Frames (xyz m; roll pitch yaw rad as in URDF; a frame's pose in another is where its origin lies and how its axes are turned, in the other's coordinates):
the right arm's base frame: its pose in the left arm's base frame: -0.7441 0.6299 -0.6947 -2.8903 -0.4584 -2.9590
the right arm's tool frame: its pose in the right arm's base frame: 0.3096 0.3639 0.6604 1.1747 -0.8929 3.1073
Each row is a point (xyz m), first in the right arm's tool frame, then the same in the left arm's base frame.
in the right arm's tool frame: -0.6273 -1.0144 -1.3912
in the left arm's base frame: 0.0995 0.4815 -0.1396
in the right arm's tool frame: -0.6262 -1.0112 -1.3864
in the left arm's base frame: 0.0944 0.4826 -0.1423
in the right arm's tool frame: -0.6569 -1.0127 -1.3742
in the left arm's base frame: 0.0798 0.4963 -0.1160
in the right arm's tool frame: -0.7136 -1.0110 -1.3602
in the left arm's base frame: 0.0552 0.5125 -0.0655
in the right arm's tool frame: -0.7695 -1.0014 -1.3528
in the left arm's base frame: 0.0294 0.5185 -0.0148
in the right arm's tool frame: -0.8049 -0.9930 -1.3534
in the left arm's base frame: 0.0147 0.5169 0.0184
